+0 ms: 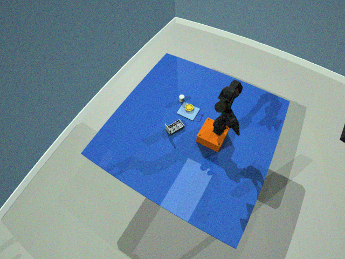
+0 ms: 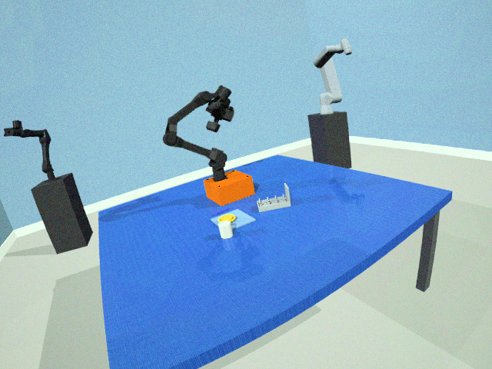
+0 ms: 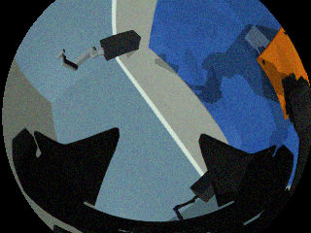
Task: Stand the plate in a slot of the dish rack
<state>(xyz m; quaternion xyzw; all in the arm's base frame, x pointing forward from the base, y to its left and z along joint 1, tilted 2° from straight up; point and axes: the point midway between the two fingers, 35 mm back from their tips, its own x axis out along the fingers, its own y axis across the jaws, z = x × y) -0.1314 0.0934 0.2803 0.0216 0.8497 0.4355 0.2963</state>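
My gripper tip is 470 mm short of the yellow plate, 170 mm to the left of it and 350 mm above it. The rest, counted from my gripper tip: white cup 580 mm ahead, 200 mm to the right, 340 mm below; then pale blue mat 460 mm ahead, 150 mm to the right, 360 mm below; then grey dish rack 450 mm ahead, 40 mm to the left, 340 mm below.
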